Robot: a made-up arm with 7 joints.
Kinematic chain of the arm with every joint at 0, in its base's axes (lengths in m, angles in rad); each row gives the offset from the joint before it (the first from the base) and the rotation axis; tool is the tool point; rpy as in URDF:
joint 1: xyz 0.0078 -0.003 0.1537 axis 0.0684 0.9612 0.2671
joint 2: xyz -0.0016 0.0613 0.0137 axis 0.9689 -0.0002 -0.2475
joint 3: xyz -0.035 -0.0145 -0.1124 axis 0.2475 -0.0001 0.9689
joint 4: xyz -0.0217 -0.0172 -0.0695 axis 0.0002 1 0
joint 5: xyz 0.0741 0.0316 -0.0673 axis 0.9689 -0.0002 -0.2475
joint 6: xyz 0.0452 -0.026 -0.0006 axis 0.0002 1 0
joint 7: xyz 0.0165 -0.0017 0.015 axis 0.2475 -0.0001 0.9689
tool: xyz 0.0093 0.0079 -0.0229 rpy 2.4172 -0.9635 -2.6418
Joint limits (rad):
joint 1: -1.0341..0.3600
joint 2: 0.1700..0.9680
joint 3: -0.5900..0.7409
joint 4: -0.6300..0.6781
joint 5: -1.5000..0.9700
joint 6: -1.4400..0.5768
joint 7: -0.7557..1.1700
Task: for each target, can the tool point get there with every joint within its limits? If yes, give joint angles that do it. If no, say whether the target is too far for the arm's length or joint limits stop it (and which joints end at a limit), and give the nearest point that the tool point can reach.
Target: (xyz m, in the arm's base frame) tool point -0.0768 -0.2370 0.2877
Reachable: no: joint limits stop it (at a limit: joint 1, joint 2, joint 3, joint 4, joint 7) | nearest point 0.1434 -0.0566 0.1310 | short by 0.325 m
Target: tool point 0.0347 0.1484 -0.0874
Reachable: yes | joints 0.1455 0.3690 0.0464 0.1677 -0.2081 -0.6358 0.9781
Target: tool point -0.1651 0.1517 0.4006
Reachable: no: joint limits stop it (at a limit: joint 1, joint 2, joint 3, joint 4, joint 5, joint 7) | nearest point 0.0788 0.1903 0.2311 | short by 0.299 m
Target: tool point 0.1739 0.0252 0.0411
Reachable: yes | joints -0.5653 0.4403 -0.3869 -0.5204 0.6339 -0.6089 0.4638
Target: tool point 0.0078 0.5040 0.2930
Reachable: no: too far | nearest point -0.0054 0.3323 0.1033 | short by 0.256 m
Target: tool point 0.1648 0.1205 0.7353
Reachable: no: too far | nearest point 0.1551 0.1916 0.2500 | short by 0.491 m
